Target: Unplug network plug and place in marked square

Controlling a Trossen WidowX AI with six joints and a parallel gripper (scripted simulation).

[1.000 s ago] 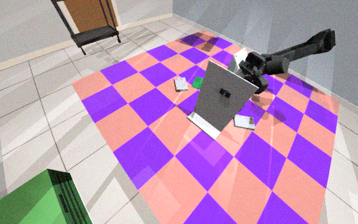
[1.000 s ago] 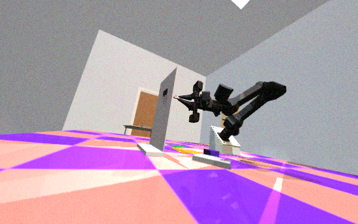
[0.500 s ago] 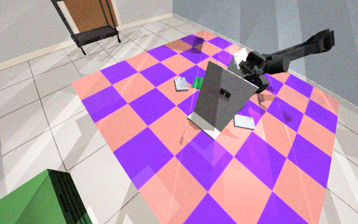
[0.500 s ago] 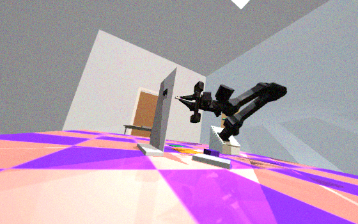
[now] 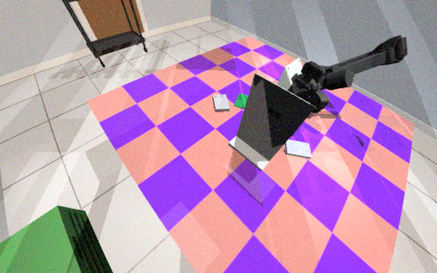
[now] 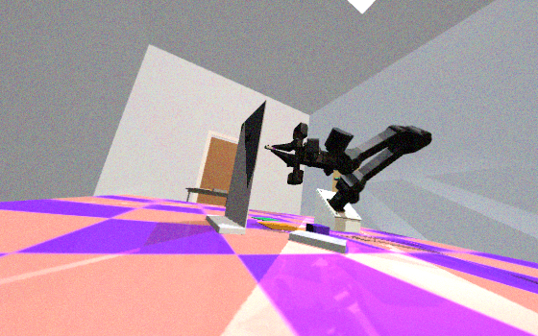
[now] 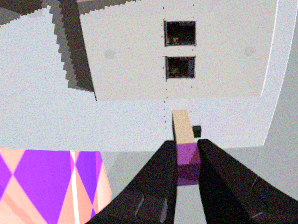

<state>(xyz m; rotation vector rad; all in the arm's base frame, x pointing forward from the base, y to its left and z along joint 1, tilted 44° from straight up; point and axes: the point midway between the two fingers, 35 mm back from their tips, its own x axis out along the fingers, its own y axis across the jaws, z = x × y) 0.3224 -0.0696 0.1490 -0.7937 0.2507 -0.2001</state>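
My gripper tip is 10 cm past the orange marked square, 4 cm to the left of it and 23 cm above it. Round my gripper tip: green square (14 cm behind, 19 cm to the right, 22 cm below); then grey upright panel (8 cm ahead, 9 cm below); then network plug (right at my gripper tip).
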